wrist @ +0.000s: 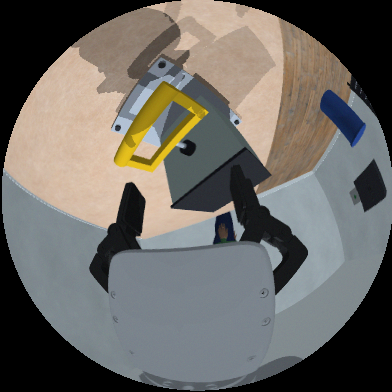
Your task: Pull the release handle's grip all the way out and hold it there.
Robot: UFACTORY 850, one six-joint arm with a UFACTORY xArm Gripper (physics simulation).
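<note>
The release handle has a yellow loop-shaped grip (146, 120) at upper left of centre. It stands beside a grey-green housing (202, 130) with a dark end face. A black knob (188, 147) on a short pale rod sticks out of the housing near the grip. A grey metal base (131, 106) with bolt holes lies behind the grip. My gripper (182, 183) is wide open, with nothing between its fingers. The grip lies beyond the fingertips, nearer the left finger's side, apart from both. The right fingertip overlaps the housing's dark end face in the view; whether they touch cannot be told.
The base stands on a pale tan surface (60, 140). A wood-plank strip (310, 75) runs along the right. Beyond it are a blue cylinder (342, 118) and a dark box (371, 186). Part of a person (223, 229) shows beside the right finger. Shadows fall at the top.
</note>
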